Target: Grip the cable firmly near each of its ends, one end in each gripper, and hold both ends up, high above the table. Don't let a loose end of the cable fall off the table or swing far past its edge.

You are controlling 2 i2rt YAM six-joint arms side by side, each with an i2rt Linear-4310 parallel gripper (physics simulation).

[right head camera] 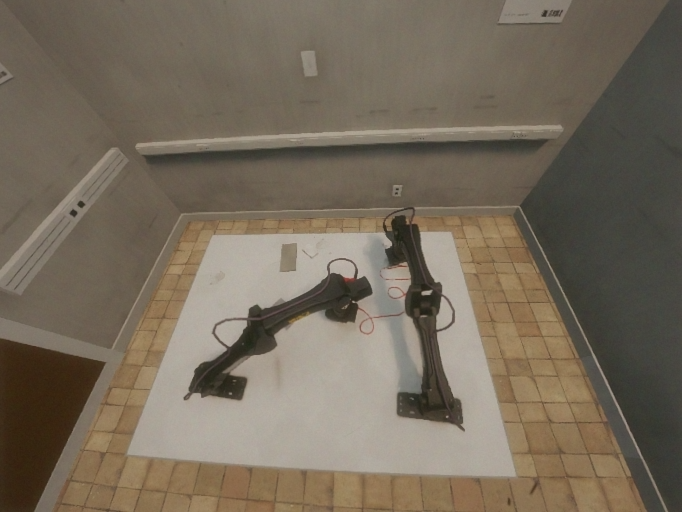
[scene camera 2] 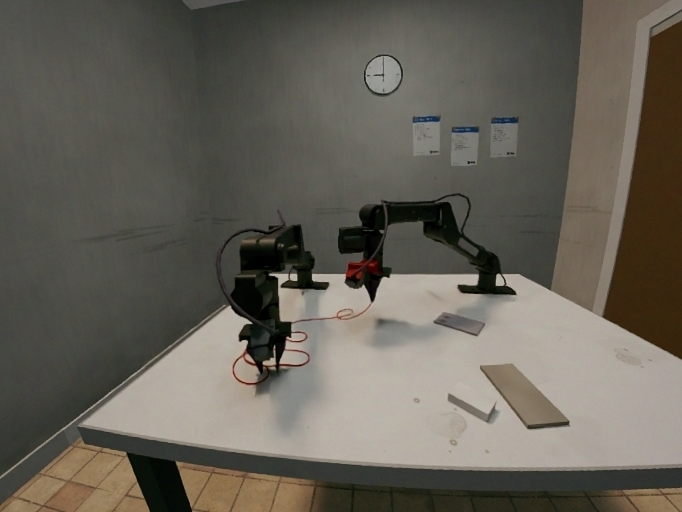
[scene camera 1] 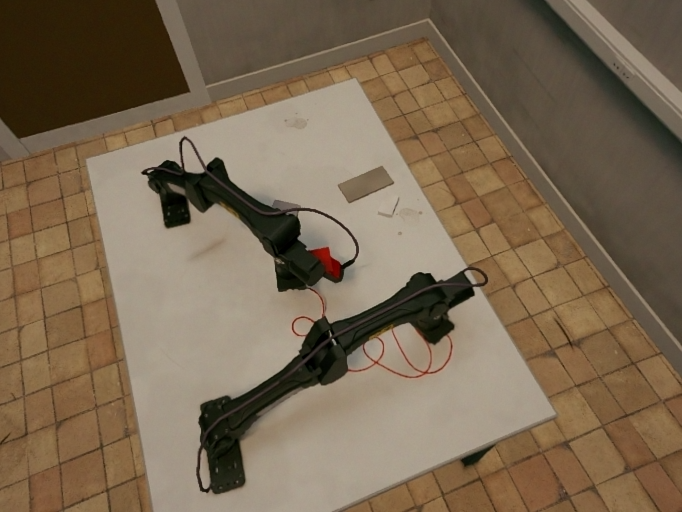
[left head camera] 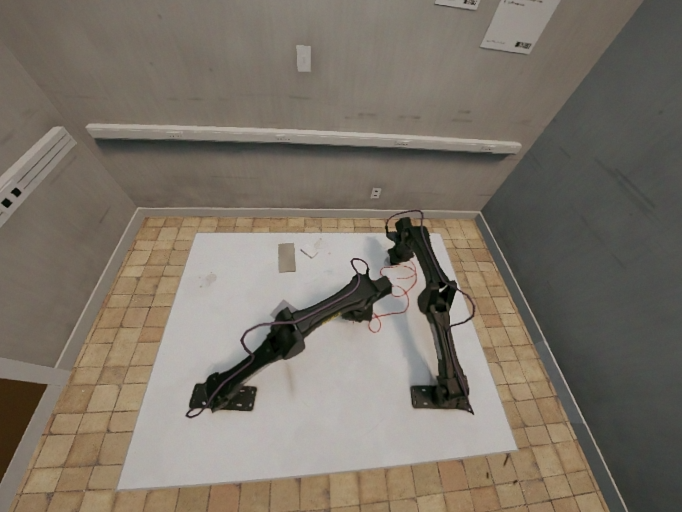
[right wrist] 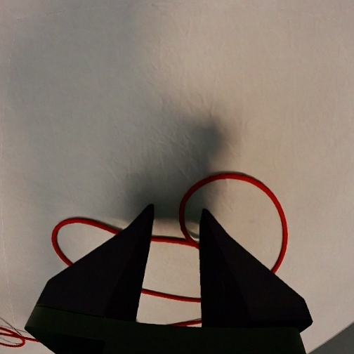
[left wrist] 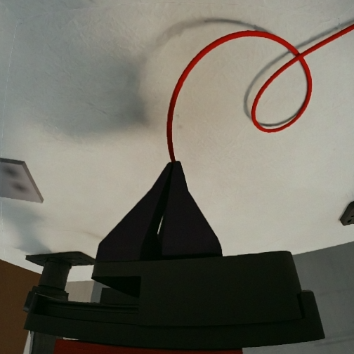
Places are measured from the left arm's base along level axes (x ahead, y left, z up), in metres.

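Pixels of known places: left gripper, between the fingertips: point(right head camera: 343, 319) point(scene camera 2: 372, 301) point(scene camera 1: 294, 288) point(left head camera: 354, 319); right gripper, between the fingertips: point(right head camera: 395, 262) point(scene camera 2: 269, 372) point(scene camera 1: 430, 332) point(left head camera: 394, 262); left arm's base, origin of its link: point(right head camera: 218, 385) point(scene camera 2: 485, 290) point(scene camera 1: 173, 198) point(left head camera: 224, 397); right arm's base, origin of its link: point(right head camera: 429, 407) point(scene camera 2: 305, 285) point(scene camera 1: 222, 443) point(left head camera: 439, 397).
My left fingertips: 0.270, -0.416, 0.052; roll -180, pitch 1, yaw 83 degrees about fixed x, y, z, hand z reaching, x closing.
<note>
For each thing: its middle in the pictures, then the offset to it from my left fingertips, as dx, dy, dz. Level surfaces: height alone.
- white table, height of its surface: dz -0.052
- tan flat board, middle of its body: point(scene camera 2: 518, 391) point(scene camera 1: 365, 184) point(left head camera: 286, 257) point(right head camera: 288, 257) +0.281, +0.296, -0.048
- small white block, middle of its body: point(scene camera 2: 471, 400) point(scene camera 1: 388, 205) point(left head camera: 309, 251) point(right head camera: 310, 251) +0.319, +0.200, -0.044
- thin greyish plate, middle of its body: point(scene camera 1: 281, 219) point(scene camera 2: 458, 322) point(left head camera: 288, 315) +0.014, +0.249, -0.049
A thin red cable point(left head camera: 374, 332) point(right head camera: 366, 333) point(scene camera 1: 407, 376) point(scene camera 2: 250, 383) point(left wrist: 170, 117) point(right wrist: 287, 232) lies in loops on the white table point(left head camera: 308, 440) point(scene camera 2: 358, 446). My left gripper point(scene camera 2: 372, 300) point(left wrist: 175, 166) is shut on the cable, and the cable rises from the table to its fingertips. My right gripper point(scene camera 2: 269, 371) point(right wrist: 177, 213) is partly open, low over the loops at the picture's left in scene camera 2. Cable strands cross beneath its fingers in the right wrist view; none is pinched. The cable's other end cannot be made out clearly.
A tan flat board point(left head camera: 286, 257) point(scene camera 1: 365, 184) point(scene camera 2: 523, 395), a small white block point(scene camera 2: 472, 402) and a thin greyish plate point(scene camera 2: 459, 323) point(left wrist: 20, 180) lie on the table. The right gripper and the loops are near the table's far edge in the left head view.
</note>
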